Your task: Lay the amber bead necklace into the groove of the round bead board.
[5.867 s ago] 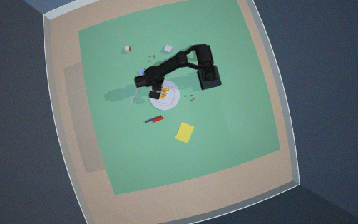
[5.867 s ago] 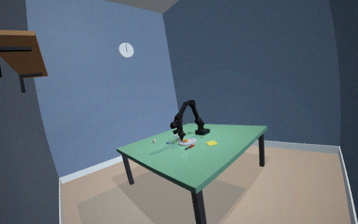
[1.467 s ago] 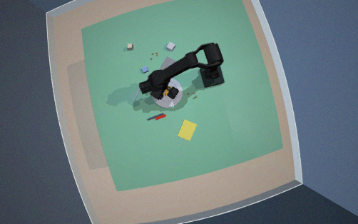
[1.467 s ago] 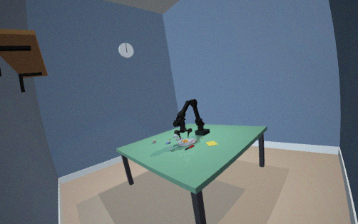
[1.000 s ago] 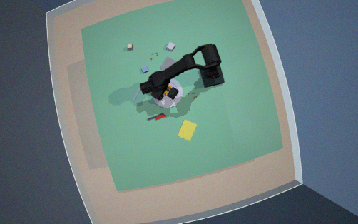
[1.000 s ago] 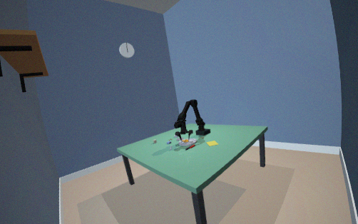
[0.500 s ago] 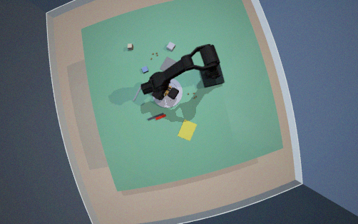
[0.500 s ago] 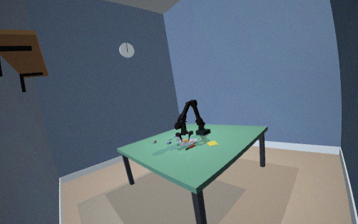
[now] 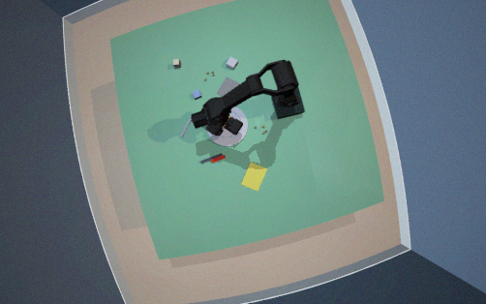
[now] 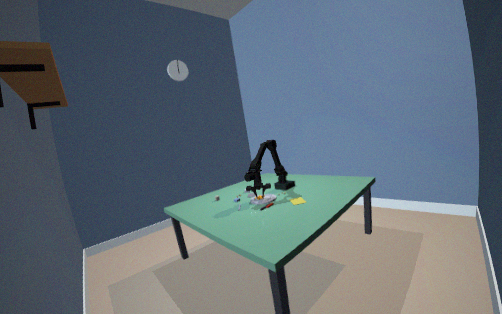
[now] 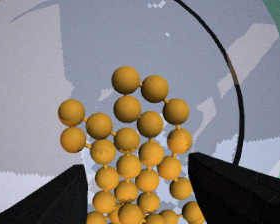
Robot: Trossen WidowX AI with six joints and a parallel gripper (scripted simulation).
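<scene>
Now: gripper tip 2 cm to the right of the round grey bead board, 1 cm past it and 1 cm above it. The rest, counted from my gripper tip: grey rod 19 cm ahead, 1 cm to the left, 1 cm below; red-handled tool 18 cm to the left, 5 cm ahead, 1 cm below; grey plate 17 cm to the right, 3 cm behind, 1 cm below.
</scene>
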